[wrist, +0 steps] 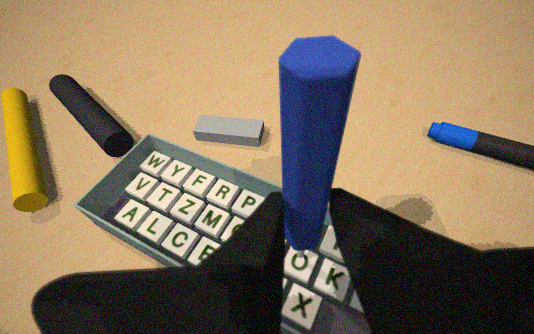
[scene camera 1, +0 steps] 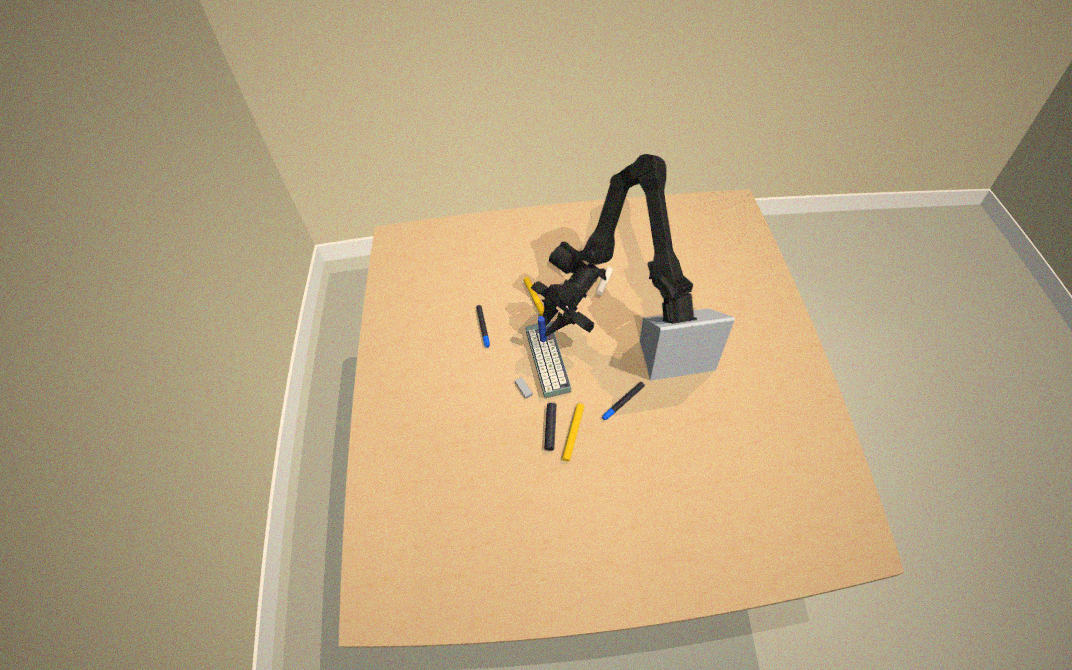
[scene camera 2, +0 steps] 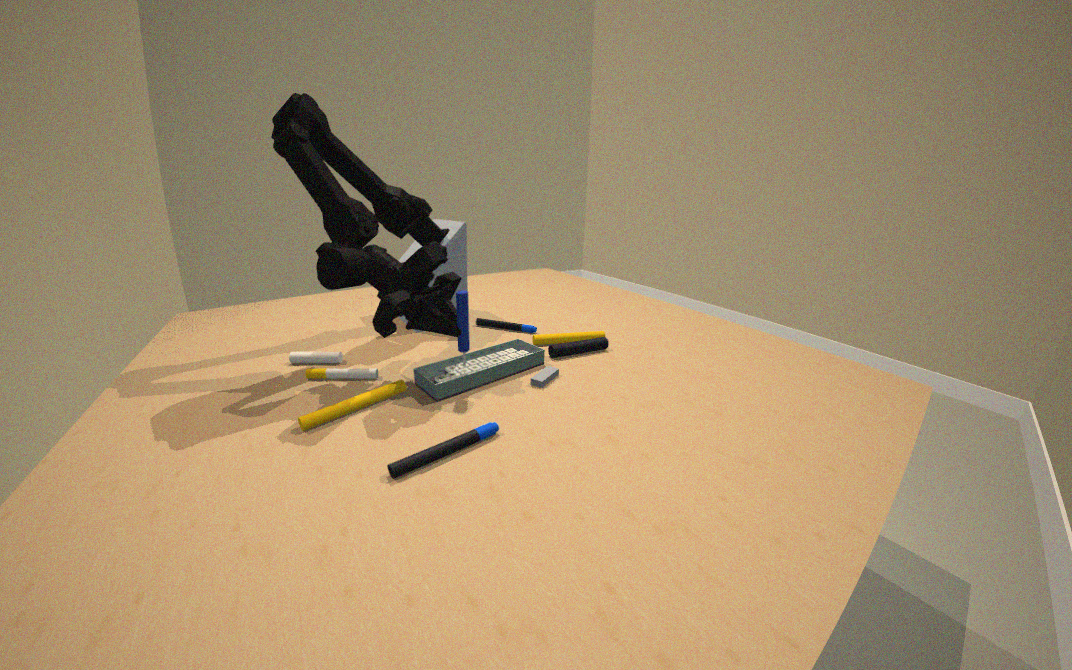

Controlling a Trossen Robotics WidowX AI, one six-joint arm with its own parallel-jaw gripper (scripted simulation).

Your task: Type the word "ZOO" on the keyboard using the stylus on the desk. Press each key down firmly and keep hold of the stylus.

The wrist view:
my gripper: 305, 200
blue hexagonal stylus: 317, 75
grey block: 239, 131
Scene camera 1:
my gripper: 542, 333
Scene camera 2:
my gripper: 463, 332
blue hexagonal stylus: 462, 297
blue-tipped pen: 398, 468
